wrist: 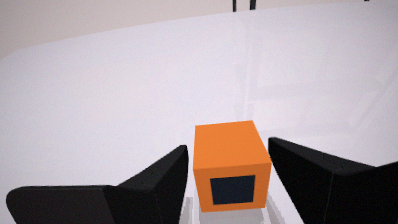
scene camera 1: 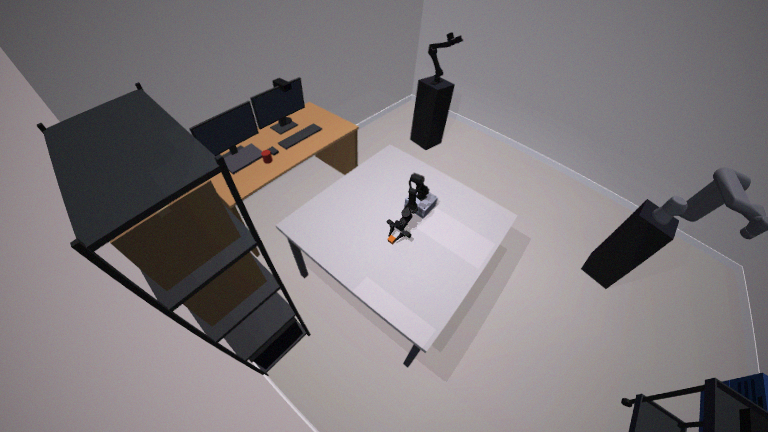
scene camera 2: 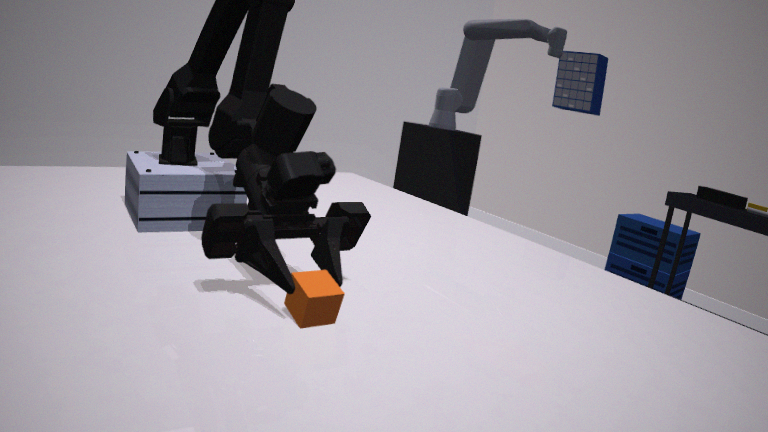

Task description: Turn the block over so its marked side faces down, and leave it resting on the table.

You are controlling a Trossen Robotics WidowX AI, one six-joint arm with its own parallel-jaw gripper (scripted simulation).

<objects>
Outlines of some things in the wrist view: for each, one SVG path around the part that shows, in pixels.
My gripper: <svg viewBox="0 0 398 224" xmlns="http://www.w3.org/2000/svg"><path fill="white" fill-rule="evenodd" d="M187 145L178 146L140 173L116 186L49 185L15 188L6 195L7 209L16 224L179 224L188 178L189 156ZM268 139L268 152L271 162L304 224L398 224L398 161L375 167L323 153L282 138L273 137Z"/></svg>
A block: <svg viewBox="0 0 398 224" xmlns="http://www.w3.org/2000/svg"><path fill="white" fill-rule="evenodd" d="M252 120L195 126L193 173L202 213L265 208L272 162Z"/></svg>
</objects>
